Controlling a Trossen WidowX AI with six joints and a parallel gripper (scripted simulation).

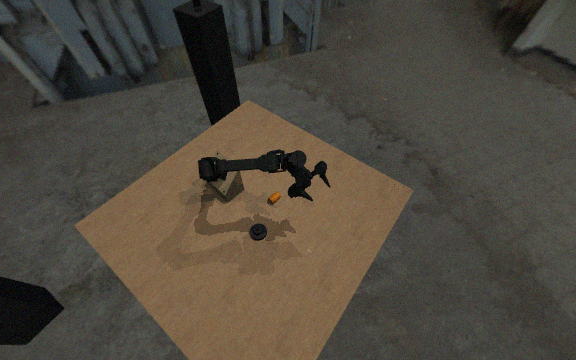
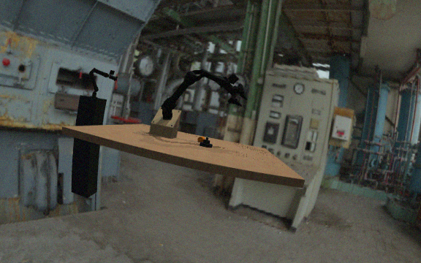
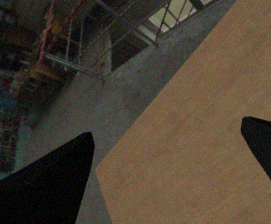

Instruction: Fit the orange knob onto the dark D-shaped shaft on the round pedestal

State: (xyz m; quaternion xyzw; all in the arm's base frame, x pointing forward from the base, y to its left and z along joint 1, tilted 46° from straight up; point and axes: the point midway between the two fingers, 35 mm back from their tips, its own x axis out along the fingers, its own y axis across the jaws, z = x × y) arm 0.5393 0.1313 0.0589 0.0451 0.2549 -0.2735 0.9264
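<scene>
Right now my gripper tip is 330 mm above the orange knob, 270 mm past it and 30 mm to the right of it. The rest, counted from my gripper tip: dark round pedestal (320 mm below, 220 mm behind, 170 mm to the right).
</scene>
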